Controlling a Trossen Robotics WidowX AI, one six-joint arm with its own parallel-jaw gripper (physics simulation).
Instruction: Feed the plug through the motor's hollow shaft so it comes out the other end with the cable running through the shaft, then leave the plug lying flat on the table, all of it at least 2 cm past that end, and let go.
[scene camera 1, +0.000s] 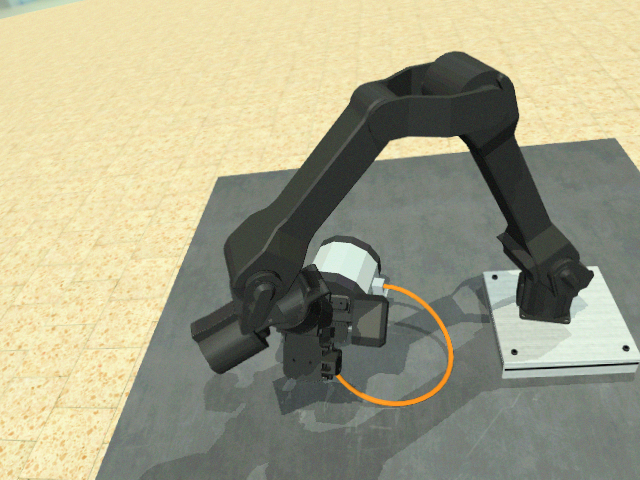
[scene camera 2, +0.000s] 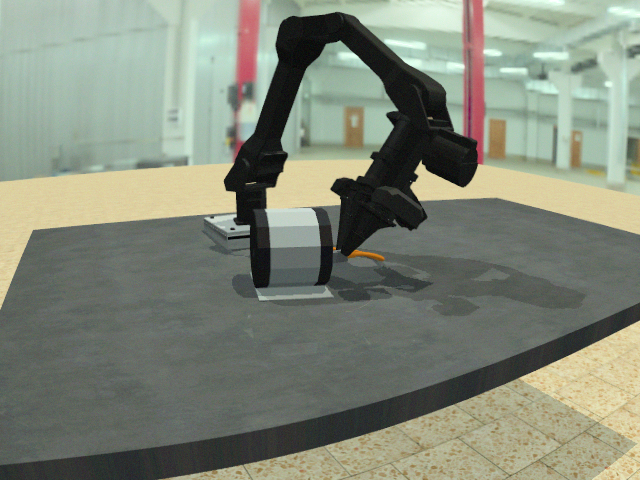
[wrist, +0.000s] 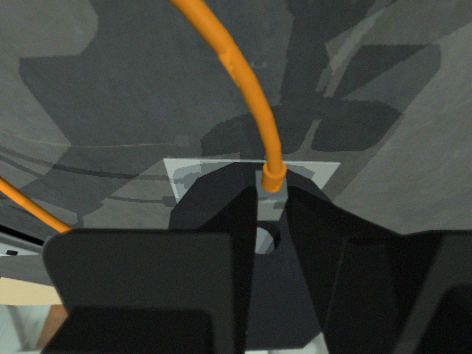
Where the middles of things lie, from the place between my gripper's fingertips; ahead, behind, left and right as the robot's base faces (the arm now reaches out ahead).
My gripper is now 10 mm to the left of the grey plug (wrist: 270, 205).
